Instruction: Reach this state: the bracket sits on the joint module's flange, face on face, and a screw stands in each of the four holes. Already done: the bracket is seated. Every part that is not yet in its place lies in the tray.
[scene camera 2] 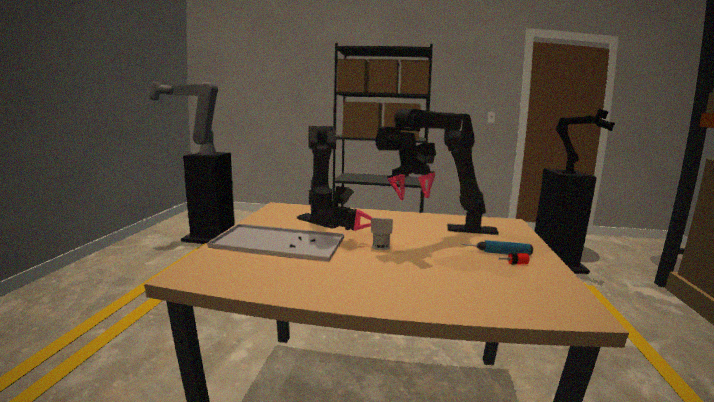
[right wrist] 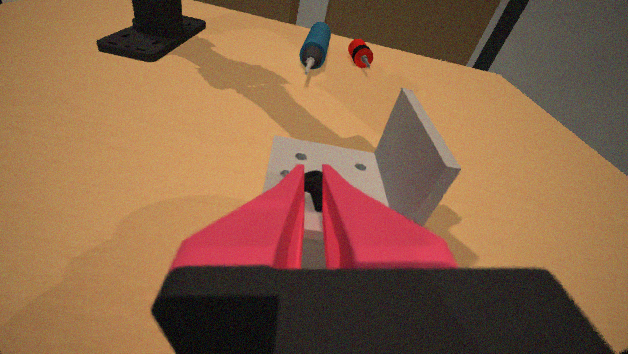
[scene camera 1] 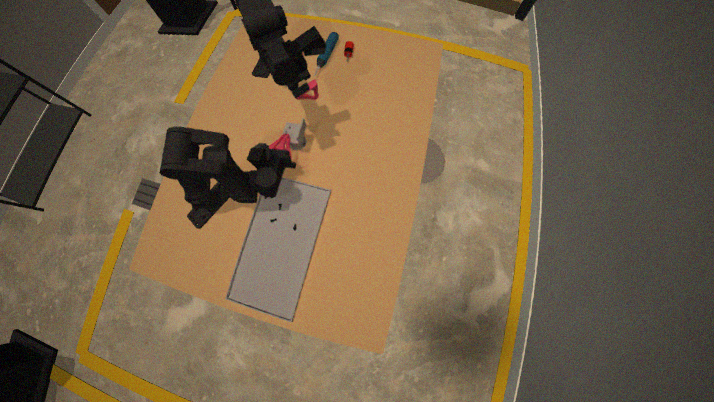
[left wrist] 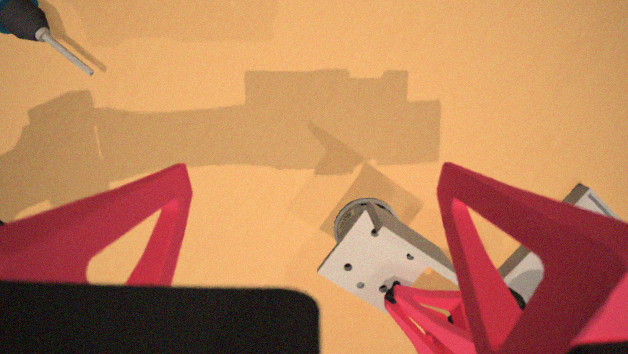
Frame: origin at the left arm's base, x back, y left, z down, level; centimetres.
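Seen in the pictures: left gripper, fingertip midpoint: (scene camera 2: 415, 198) (scene camera 1: 311, 86) (left wrist: 314, 177); right gripper, fingertip midpoint: (scene camera 2: 377, 222) (right wrist: 313, 176) (scene camera 1: 286, 134) (left wrist: 389, 295); left arm's base at its link origin: (scene camera 2: 472, 230) (right wrist: 161, 36); right arm's base at its link origin: (scene camera 1: 213, 201).
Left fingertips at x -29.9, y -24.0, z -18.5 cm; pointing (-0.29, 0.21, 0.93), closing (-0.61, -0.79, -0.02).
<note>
Offsets run from my left fingertips to a thing's top centre. "spot": to the spot under its first point.
The grey L-shaped bracket (right wrist: 351, 171) sits on the round joint module {dz +12.1, dx +4.7, dy -10.3 cm} (scene camera 2: 382, 234) in the middle of the table. My right gripper (right wrist: 313, 176) is shut on a black screw {dz +9.9, dx +5.6, dy -12.4 cm} (right wrist: 312, 185) and holds it over the near edge of the bracket's flat plate; it also shows in scene camera 1 (scene camera 1: 283, 142). Three open holes {spot: dz +11.9, dx +4.6, dy -9.6 cm} (left wrist: 373, 257) show in the plate in the left wrist view. My left gripper (scene camera 2: 412, 184) hangs open and empty above the table, beyond the module. Three black screws (scene camera 1: 282, 217) lie in the grey tray {dz +16.9, dx -0.5, dy -45.2 cm} (scene camera 1: 279, 247).
A blue-handled screwdriver {spot: dz +15.3, dx +5.1, dy +31.0 cm} (scene camera 2: 504, 246) and a small red one {dz +15.0, dx -1.8, dy +32.4 cm} (scene camera 2: 518, 258) lie on the table near the left arm's base (scene camera 2: 472, 229). The right arm's base (scene camera 2: 319, 217) stands behind the tray.
</note>
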